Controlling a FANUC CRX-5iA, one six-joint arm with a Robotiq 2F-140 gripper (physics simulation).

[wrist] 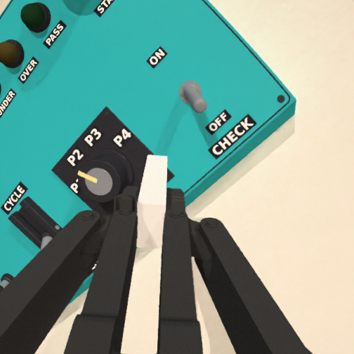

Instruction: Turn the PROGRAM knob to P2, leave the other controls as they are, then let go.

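Observation:
The PROGRAM knob (100, 181), with a grey cap and a yellow pointer line, stands on a black diamond plate (106, 120). The line points left and slightly up. Its tip shows between the P1 and P2 labels, but the raised cap is shifted by the slanted view; the line's direction fits P2. P1 is partly hidden by the knob. My gripper (156, 172) is shut and empty, with its pale tip to the right of the knob, over the plate's right part. A gap shows between tip and cap. The dark finger joints hide the plate's lower part.
The CHECK toggle switch (194, 96) stands at the upper right, its lever leaning toward OFF. The CYCLE switch (35, 222) is at the lower left, partly behind the gripper. A green lamp (35, 17) and an amber lamp (11, 53) stand at the upper left of the teal panel (125, 85).

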